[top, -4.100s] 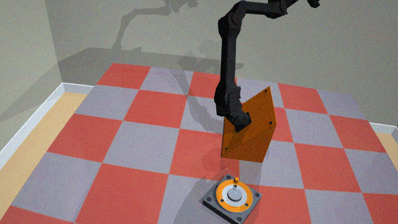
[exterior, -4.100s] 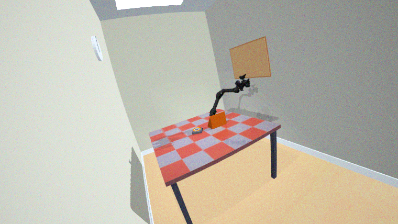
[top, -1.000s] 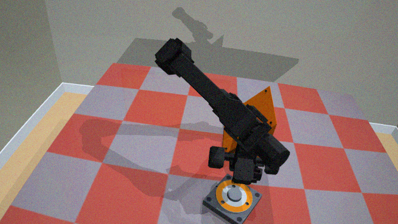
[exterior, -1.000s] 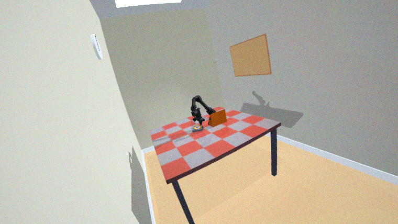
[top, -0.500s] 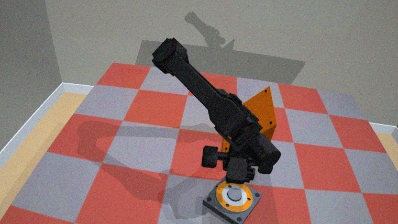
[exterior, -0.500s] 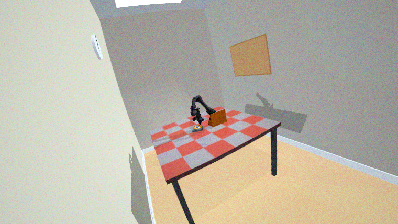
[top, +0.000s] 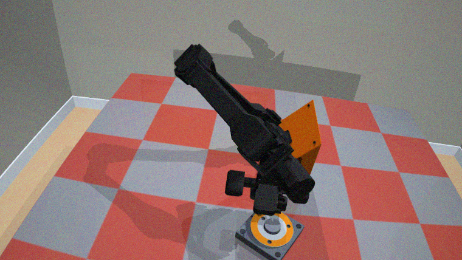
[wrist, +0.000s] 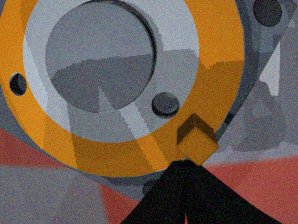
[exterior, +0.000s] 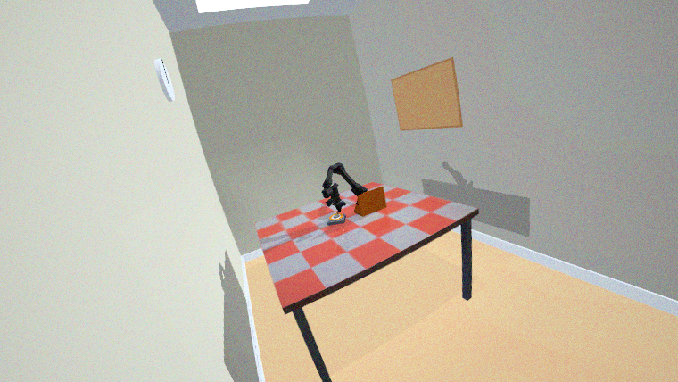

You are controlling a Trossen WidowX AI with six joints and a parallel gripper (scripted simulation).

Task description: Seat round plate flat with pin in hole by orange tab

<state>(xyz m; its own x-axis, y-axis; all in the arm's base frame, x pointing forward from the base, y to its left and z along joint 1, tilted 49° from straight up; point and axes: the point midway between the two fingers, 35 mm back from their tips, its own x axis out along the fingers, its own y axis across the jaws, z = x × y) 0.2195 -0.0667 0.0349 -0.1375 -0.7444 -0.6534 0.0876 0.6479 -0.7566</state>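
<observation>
My gripper tip is 30 mm short of the round plate, 10 mm to the right of it and 10 mm above it. The rest, counted from my gripper tip: square grey base 50 mm ahead, 20 mm to the left, 20 mm below.
</observation>
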